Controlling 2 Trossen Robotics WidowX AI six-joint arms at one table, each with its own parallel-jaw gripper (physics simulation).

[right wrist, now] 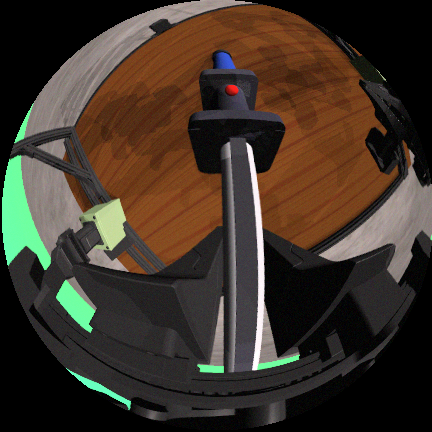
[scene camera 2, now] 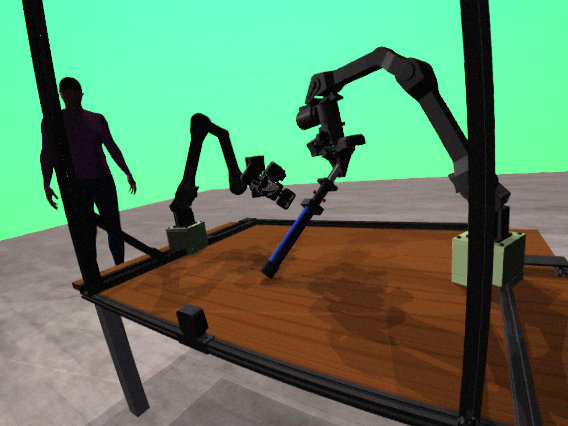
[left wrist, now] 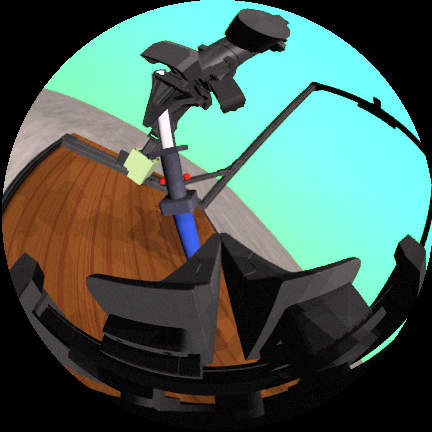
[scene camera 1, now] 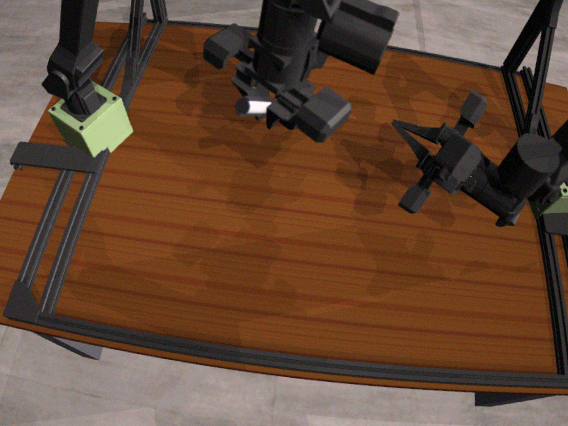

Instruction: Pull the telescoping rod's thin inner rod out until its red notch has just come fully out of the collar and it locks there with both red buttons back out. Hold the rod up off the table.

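Observation:
The rod hangs tilted from my right gripper, which is shut on the pale inner rod near its upper end. The blue tube slopes down, its black end cap low over the table. The dark collar has two flanges. Both red buttons stand out of it in the left wrist view, one at its left and one at its right. No red notch shows. My left gripper is shut and empty, apart from the rod.
The wooden table has dark frame rails along its edges. A small black block sits on the edge rail in scene camera 2, and an upright post stands at the right. A person stands beyond the table's left side.

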